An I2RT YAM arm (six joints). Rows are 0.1 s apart.
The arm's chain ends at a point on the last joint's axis. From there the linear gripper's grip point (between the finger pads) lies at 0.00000 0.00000 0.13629 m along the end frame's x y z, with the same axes.
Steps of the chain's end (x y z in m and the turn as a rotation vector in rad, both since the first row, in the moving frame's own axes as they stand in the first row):
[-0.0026, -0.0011, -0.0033, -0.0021, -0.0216, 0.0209]
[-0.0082, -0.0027, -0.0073, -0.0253, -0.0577, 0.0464]
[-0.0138, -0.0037, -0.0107, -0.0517, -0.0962, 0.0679]
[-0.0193, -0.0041, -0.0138, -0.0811, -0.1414, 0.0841]
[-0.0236, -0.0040, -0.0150, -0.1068, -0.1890, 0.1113]
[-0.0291, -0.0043, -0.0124, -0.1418, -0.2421, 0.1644]
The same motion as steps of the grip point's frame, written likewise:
[-0.0055, -0.0008, -0.0033, -0.0021, -0.0216, 0.0209]
[-0.0161, 0.0006, -0.0076, -0.0253, -0.0577, 0.0464]
[-0.0271, 0.0029, -0.0115, -0.0517, -0.0962, 0.0679]
[-0.0389, 0.0061, -0.0156, -0.0811, -0.1414, 0.0841]
[-0.0499, 0.0090, -0.0182, -0.1068, -0.1890, 0.1113]
[-0.0631, 0.0120, -0.0177, -0.1418, -0.2421, 0.1644]

